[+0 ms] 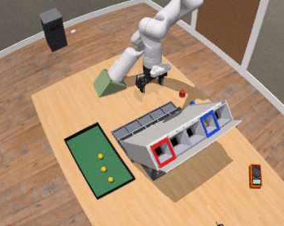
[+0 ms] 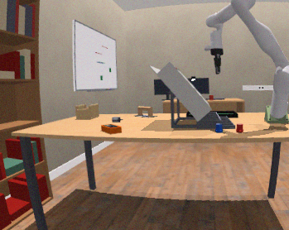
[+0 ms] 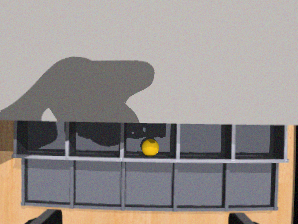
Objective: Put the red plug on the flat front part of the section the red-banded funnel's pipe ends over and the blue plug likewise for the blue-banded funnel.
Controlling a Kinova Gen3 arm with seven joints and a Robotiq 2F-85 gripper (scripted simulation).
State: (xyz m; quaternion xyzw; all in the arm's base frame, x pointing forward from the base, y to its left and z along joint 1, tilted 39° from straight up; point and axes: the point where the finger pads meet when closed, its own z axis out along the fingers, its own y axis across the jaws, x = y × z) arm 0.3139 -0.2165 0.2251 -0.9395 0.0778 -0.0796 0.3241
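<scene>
Now: the green marble tray 33 cm to the right of my hand and 29 cm below it. Also, from my hand: black object: 65 cm ahead, 28 cm below, 11 cm to the right; then orange multimeter: 59 cm ahead, 28 cm below, 22 cm to the left.
</scene>
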